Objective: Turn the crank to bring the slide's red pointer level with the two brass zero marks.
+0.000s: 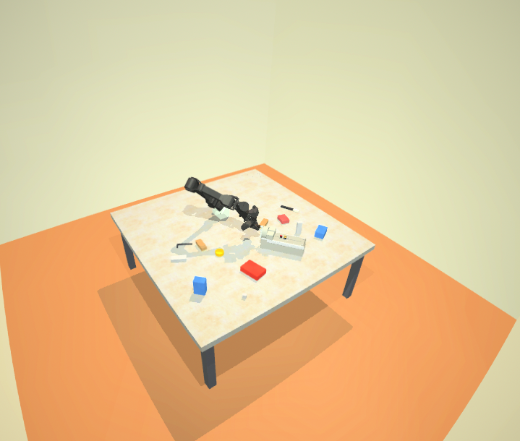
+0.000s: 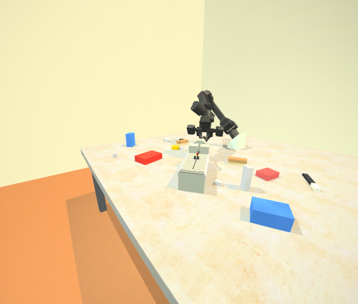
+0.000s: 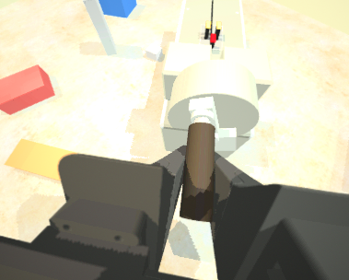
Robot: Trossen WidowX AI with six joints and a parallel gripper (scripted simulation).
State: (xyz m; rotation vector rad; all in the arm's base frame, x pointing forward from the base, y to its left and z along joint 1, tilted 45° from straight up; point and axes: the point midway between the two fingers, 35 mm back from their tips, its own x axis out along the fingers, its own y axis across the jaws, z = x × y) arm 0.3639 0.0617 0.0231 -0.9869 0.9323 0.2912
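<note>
My gripper tip is 10 mm below the crank. From my gripper tip the other things lie so: brown crank handle 20 mm above, 10 mm to the right, 10 mm behind; then red pointer 120 mm ahead, 80 mm to the left, 10 mm below; then yellow disc 260 mm to the right, 80 mm below, 30 mm behind.
</note>
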